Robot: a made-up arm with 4 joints.
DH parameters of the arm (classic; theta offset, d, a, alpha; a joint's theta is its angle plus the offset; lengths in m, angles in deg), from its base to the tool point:
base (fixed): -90 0.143 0 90
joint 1: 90 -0.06 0.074 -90
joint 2: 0 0.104 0.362 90
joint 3: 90 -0.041 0.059 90
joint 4: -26.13 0 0.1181 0
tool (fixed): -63.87 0.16 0 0
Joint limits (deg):
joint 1: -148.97..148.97
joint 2: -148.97..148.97
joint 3: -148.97..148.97
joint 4: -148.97..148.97
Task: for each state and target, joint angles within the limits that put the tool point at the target. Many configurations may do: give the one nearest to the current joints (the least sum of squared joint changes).
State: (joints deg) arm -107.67 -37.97 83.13 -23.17
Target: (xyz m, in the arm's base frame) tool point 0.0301 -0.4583 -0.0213
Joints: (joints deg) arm -146.09 -31.84 75.60 -32.99
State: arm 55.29 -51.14 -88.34 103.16
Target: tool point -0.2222 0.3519 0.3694
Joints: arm 65.32 -29.86 -92.10 106.12
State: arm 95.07 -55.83 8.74 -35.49
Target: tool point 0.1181 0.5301 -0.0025
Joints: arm 71.62 -12.69 52.93 -31.59
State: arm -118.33 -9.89 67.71 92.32
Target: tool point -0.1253 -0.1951 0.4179
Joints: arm -84.59 -37.41 93.89 83.45
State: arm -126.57 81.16 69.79 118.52
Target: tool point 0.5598 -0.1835 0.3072
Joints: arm -105.14 91.94 17.49 117.10
